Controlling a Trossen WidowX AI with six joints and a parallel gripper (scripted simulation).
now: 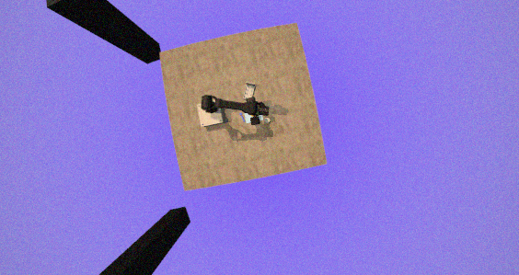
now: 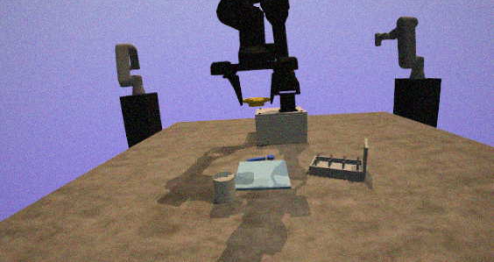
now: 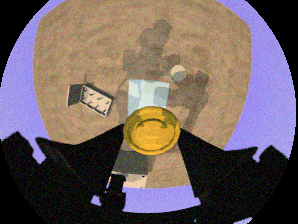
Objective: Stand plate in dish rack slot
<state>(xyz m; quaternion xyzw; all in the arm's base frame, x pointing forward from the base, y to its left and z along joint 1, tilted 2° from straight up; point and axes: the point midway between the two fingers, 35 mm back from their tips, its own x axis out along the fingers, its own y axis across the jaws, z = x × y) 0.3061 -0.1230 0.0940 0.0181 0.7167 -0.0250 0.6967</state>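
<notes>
Right now the dish rack is 200 mm to the left of my gripper tip and 160 mm below it. Also, from my gripper tip: light blue mat (10 mm behind, 180 mm below); yellow plate (10 mm above); beige cup (90 mm ahead, 80 mm to the right, 150 mm below).
</notes>
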